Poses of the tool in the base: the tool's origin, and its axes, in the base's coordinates. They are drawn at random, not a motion.
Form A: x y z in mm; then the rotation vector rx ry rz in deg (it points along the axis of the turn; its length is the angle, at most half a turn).
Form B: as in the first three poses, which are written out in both.
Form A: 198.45 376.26 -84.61 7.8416 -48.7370 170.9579
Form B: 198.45 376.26 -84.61 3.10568 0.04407 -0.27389 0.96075
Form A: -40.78 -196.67 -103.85 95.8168 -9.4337 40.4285
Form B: -40.78 -196.67 -103.85 1.82254 0.91758 -0.09034 0.38716
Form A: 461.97 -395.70 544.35 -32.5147 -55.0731 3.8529
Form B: 461.97 -395.70 544.35 1.11825 -0.50748 -0.85956 0.06013
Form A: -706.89 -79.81 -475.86 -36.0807 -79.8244 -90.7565
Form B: -706.89 -79.81 -475.86 2.20150 -0.28604 -0.63284 -0.71951
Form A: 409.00 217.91 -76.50 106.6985 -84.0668 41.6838
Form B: 409.00 217.91 -76.50 2.47992 0.75093 -0.59165 0.29336
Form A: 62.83 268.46 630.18 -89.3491 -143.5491 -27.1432
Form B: 62.83 268.46 630.18 2.98887 -0.52175 -0.83825 -0.15850
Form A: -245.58 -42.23 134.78 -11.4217 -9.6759 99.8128
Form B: -245.58 -42.23 134.78 1.76154 -0.11317 -0.09587 0.98894
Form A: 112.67 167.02 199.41 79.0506 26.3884 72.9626
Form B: 112.67 167.02 199.41 1.93321 0.71368 0.23824 0.65872
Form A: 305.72 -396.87 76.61 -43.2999 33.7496 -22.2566
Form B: 305.72 -396.87 76.61 1.03392 -0.73093 0.56972 -0.37571
